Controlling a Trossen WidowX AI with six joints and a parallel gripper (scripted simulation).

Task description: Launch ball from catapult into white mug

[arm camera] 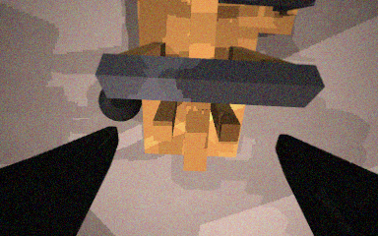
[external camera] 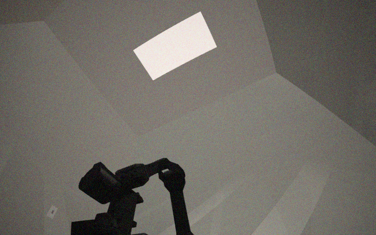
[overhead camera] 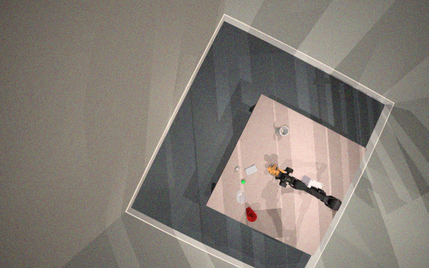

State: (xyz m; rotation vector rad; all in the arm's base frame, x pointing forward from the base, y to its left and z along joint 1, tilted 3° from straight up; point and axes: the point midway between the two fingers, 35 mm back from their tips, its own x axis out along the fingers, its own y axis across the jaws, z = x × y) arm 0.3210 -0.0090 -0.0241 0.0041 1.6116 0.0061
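My gripper tip is 40 mm short of the catapult frame and 20 mm below it. The rest, counted from my gripper tip: orange wooden catapult (60 mm ahead, 20 mm to the right, 10 mm below); dark ball (60 mm to the left, 50 mm below); flat grey block (280 mm ahead, 90 mm to the left, 60 mm below).
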